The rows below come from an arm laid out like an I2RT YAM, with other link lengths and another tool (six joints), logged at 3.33 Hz.
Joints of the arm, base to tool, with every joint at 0 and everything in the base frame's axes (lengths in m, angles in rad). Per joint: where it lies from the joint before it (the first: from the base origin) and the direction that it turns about. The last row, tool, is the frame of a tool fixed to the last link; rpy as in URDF.
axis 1: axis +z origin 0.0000 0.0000 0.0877
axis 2: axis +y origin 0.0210 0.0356 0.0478
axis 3: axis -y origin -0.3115 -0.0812 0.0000
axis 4: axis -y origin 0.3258 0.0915 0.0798
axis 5: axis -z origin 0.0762 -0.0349 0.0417
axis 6: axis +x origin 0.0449 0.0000 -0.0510
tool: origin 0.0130 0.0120 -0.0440 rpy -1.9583 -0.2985 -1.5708
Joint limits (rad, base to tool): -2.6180..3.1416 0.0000..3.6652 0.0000..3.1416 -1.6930..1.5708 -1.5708..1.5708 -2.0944..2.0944
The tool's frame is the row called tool.
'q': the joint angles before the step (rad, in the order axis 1, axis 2, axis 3, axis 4, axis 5, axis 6). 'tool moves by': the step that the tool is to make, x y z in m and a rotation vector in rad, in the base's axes. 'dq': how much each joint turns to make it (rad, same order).
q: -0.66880 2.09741 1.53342 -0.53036 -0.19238 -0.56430
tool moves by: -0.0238 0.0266 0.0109 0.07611 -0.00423 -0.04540
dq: 0.00203 -0.10340 -0.11502 -0.01725 -0.03471 0.07183
